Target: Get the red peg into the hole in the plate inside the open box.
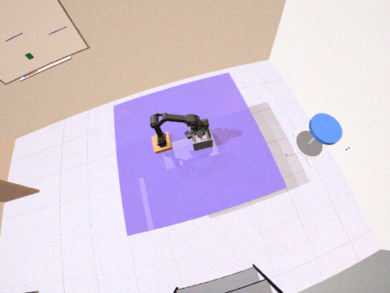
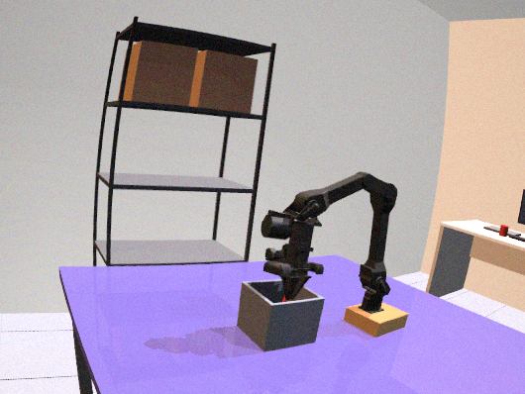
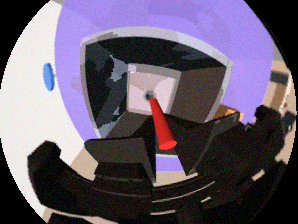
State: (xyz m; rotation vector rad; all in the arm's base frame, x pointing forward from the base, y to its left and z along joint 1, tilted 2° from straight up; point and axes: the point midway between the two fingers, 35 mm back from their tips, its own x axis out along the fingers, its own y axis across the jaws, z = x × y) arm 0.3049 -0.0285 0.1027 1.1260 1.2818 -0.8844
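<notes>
Right now the red peg is 1 cm to the right of my gripper tip and 1 cm above it. The rest, counted from my gripper tip: light plate (7 cm below, 2 cm ahead, 1 cm to the right).
</notes>
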